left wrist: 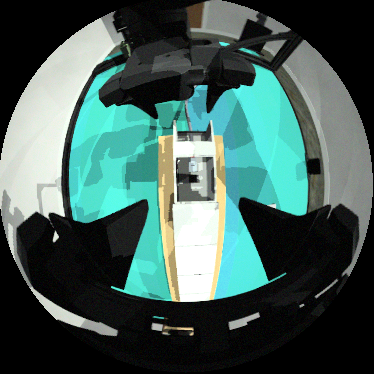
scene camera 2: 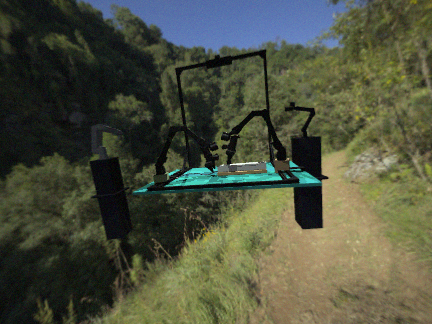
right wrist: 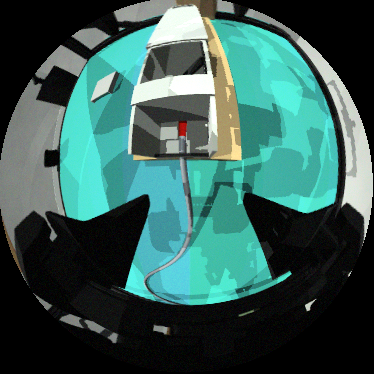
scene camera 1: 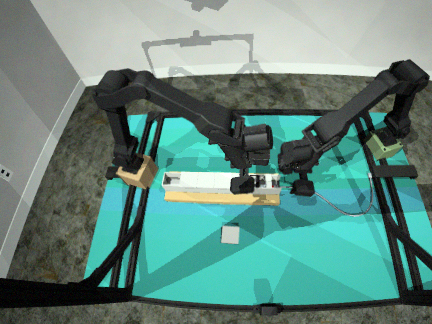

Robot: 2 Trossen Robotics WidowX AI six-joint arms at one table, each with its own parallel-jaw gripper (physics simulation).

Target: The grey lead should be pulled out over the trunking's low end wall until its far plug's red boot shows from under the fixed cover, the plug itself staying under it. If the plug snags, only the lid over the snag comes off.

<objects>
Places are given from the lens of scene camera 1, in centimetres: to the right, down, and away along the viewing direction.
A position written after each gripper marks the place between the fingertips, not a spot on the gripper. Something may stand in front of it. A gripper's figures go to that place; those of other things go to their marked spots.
left gripper [scene camera 1: 251,175]: 11, 4, 70
right gripper [scene camera 1: 289,182]: 25, 7, 75
</objects>
